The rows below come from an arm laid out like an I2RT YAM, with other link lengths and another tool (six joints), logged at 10 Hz.
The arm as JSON. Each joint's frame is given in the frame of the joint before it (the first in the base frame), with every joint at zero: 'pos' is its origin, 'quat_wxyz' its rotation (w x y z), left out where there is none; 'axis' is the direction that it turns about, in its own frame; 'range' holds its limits. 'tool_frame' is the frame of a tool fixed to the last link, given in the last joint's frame.
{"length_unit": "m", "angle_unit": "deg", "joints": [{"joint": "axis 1", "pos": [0.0, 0.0, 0.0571], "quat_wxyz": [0.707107, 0.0, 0.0, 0.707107], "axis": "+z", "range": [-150.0, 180.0]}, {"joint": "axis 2", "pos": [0.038, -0.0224, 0.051], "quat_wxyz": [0.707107, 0.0, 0.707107, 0.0], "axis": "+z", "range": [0.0, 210.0]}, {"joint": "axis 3", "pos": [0.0, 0.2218, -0.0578], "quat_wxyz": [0.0, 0.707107, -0.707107, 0.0], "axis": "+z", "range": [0.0, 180.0]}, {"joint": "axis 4", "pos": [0.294, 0.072, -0.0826], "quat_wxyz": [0.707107, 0.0, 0.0, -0.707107], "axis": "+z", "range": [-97.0, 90.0]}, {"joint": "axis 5", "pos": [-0.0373, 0.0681, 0.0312], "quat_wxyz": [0.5, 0.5, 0.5, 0.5], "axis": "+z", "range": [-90.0, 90.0]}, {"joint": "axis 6", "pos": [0.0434, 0.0, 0.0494], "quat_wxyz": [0.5, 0.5, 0.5, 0.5], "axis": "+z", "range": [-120.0, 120.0]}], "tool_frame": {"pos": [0.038, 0.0, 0.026], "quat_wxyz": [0.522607, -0.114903, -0.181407, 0.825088]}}
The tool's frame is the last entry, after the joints.
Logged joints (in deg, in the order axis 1, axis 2, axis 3, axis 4, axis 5, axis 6), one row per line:
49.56, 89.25, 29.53, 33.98, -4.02, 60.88
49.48, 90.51, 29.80, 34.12, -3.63, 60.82
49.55, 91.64, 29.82, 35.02, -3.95, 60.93
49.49, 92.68, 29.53, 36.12, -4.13, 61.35
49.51, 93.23, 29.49, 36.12, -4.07, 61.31
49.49, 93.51, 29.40, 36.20, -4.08, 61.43
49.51, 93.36, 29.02, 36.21, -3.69, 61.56
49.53, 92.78, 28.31, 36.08, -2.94, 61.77
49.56, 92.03, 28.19, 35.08, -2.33, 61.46
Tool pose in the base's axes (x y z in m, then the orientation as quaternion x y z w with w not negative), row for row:
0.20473, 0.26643, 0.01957, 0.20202, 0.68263, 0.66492, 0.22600
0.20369, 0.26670, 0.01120, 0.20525, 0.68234, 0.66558, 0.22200
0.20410, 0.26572, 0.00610, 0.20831, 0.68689, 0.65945, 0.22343
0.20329, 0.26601, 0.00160, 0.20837, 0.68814, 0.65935, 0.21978
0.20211, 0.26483, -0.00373, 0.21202, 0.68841, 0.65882, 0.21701
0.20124, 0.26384, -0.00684, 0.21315, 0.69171, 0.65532, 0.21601
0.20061, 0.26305, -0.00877, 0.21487, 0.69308, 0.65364, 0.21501
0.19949, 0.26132, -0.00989, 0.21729, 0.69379, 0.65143, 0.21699
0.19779, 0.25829, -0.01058, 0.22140, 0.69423, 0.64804, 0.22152
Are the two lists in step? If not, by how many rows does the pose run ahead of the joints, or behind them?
The pose runs 1 row behind the joints: the pose in row i belongs to the joints in row i - 1.
